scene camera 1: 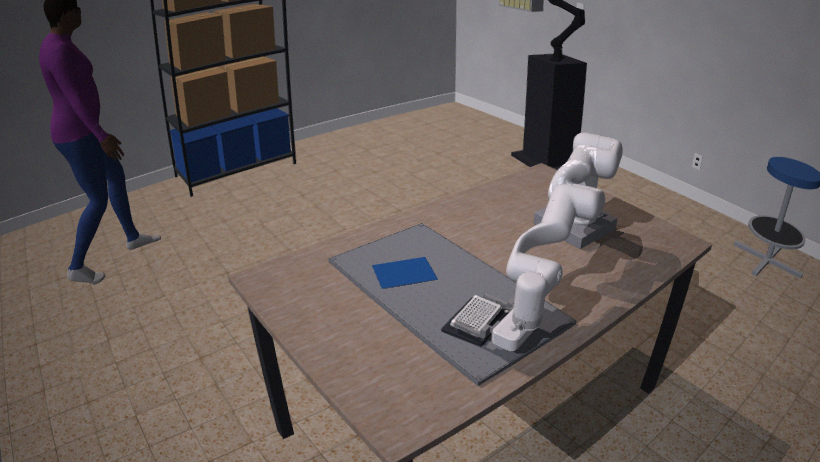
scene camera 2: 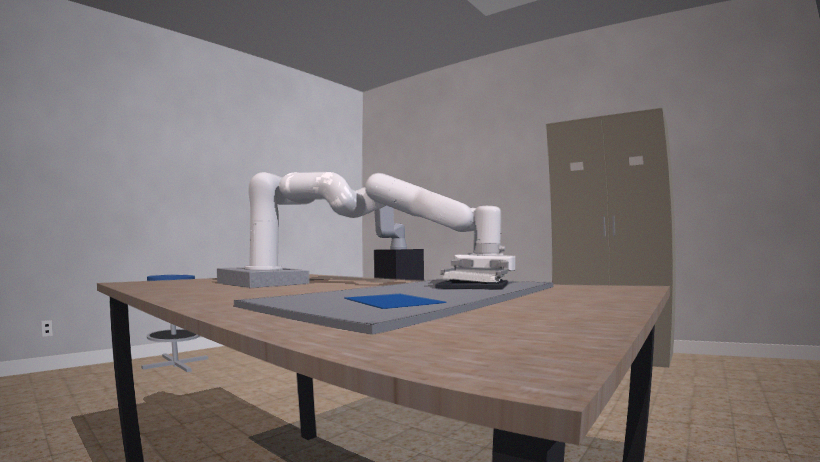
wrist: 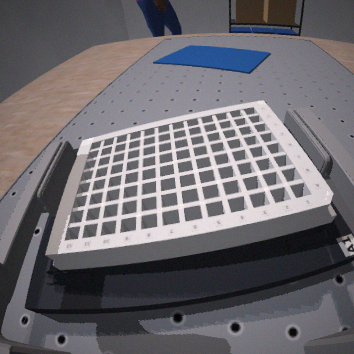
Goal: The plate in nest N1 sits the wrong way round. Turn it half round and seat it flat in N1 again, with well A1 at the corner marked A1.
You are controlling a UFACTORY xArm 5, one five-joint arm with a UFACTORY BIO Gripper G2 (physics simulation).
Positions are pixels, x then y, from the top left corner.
Scene:
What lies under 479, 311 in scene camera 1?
A white well plate.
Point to a black nest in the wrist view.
212, 275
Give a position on a white well plate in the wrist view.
At 223, 177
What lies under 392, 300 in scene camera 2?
A flat blue rectangle.

